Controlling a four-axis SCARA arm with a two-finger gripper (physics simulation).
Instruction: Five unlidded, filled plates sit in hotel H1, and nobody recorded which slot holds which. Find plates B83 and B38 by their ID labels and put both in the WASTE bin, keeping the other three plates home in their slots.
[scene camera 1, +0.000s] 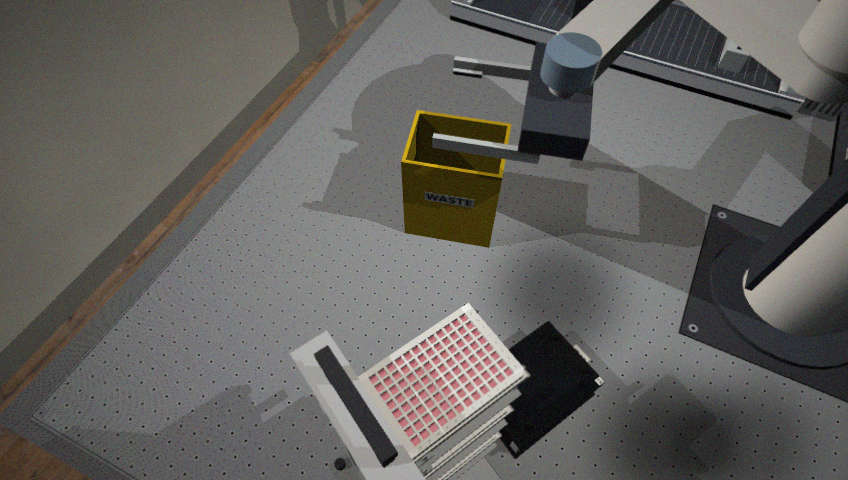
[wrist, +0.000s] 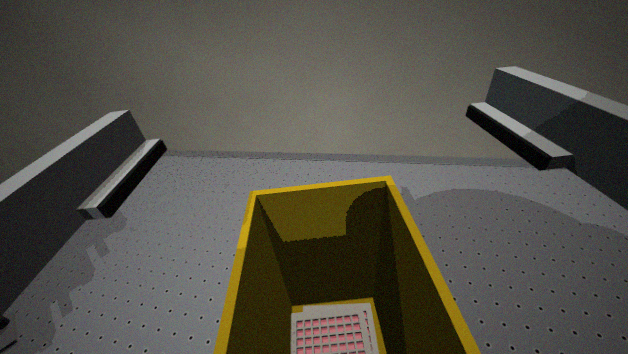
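Pixels of known places: gripper, fingertip midpoint: (scene camera 1: 444, 99) (wrist: 313, 109); arm's base, link origin: (scene camera 1: 783, 301).
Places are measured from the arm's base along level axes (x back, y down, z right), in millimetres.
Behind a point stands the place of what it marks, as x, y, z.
Note:
The yellow WASTE bin (scene camera 1: 446, 221) @[-575, -73, -156] (wrist: 310, 217) @[-656, -180, -129] stands upright with its top open. A white plate with pink-filled wells (wrist: 330, 332) @[-614, -43, -112] lies low inside it in the wrist view; its ID label does not show. My gripper (scene camera 1: 455, 102) @[-612, -298, -105] (wrist: 313, 109) @[-612, -298, -105] is wide open and empty, its fingers spread over and beside the bin's opening. At the bottom of the scene view, another pink-filled plate (scene camera 1: 446, 377) @[-416, -397, -519] sits at the top of the plate hotel (scene camera 1: 355, 406) @[-454, -481, -594]. Edges of lower plates show beneath it. No plate ID label can be read in either view.
A black flat slab (scene camera 1: 550, 389) @[-311, -73, -360] lies right of the hotel. The arm's dark base plate (scene camera 1: 702, 309) @[-123, -12, -87] is at the right. A dark ribbed unit with a pale rail (scene camera 1: 499, 24) @[-719, -40, 450] runs along the top right. A wooden edge (scene camera 1: 133, 258) borders the table at left.

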